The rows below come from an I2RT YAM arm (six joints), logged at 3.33 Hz.
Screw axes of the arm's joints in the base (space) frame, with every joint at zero. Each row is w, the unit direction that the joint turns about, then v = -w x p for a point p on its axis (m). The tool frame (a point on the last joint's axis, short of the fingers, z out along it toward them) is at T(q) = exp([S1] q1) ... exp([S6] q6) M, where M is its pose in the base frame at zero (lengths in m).
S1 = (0, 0, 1, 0, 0, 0)
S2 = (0, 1, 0, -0.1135, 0, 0.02)
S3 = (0, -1, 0, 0.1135, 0, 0.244)
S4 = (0, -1, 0, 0.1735, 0, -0.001)
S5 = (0, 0, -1, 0, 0.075, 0)
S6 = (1, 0, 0, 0, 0.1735, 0)
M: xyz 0.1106 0 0.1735 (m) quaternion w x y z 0.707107 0 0.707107 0
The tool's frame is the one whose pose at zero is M.
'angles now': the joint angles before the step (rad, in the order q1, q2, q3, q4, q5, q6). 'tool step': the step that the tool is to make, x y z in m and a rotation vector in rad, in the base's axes. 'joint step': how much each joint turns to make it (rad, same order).
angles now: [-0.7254, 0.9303, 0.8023, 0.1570, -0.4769, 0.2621]
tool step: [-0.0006, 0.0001, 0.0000, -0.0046, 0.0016, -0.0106]
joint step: [0.0000, -0.0030, -0.0009, -0.0027, 0.0105, -0.0054]
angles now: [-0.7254, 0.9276, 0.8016, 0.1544, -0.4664, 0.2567]
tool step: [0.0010, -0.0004, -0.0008, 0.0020, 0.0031, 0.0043]
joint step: [0.0012, 0.0045, 0.0001, 0.0005, -0.0031, -0.0005]
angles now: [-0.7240, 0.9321, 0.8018, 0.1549, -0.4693, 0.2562]
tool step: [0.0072, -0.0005, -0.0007, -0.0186, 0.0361, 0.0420]
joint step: [0.0158, 0.0292, 0.0231, -0.0285, -0.0265, -0.0424]
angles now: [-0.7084, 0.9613, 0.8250, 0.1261, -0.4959, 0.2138]
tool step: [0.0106, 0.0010, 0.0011, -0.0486, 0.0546, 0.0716]
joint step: [0.0274, 0.0409, 0.0434, -0.0553, -0.0416, -0.0849]
